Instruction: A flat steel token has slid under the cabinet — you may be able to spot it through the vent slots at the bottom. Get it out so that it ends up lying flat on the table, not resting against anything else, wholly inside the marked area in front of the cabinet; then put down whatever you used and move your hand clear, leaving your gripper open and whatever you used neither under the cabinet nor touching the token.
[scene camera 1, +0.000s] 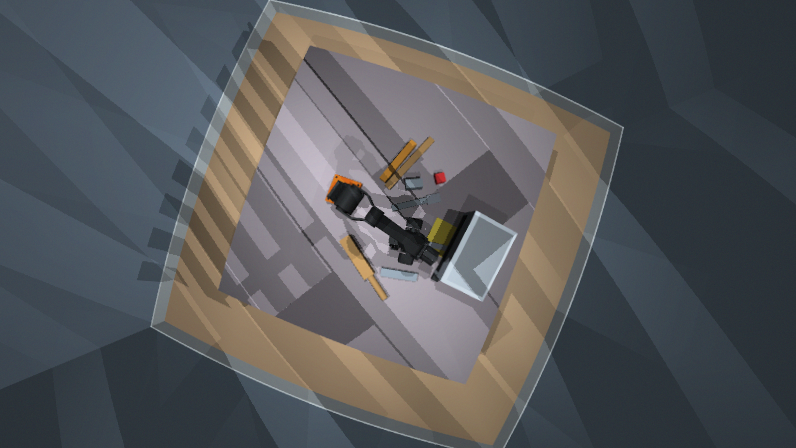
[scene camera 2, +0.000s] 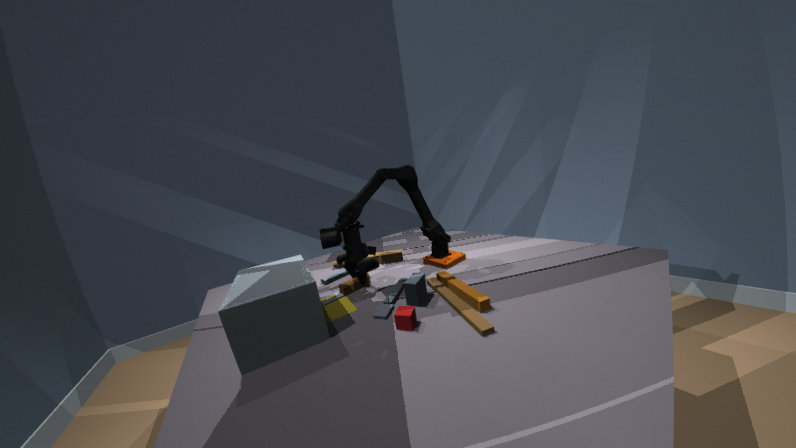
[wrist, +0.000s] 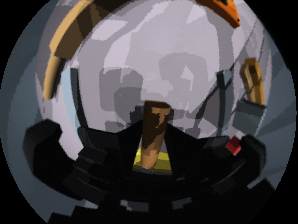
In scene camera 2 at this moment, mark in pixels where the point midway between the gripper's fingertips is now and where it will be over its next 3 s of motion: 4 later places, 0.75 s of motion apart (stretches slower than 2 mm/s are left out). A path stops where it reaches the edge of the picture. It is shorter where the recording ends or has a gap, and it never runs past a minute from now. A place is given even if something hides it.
My gripper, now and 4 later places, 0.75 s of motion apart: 360, 284; 365, 281; 371, 278; 376, 275; 383, 272
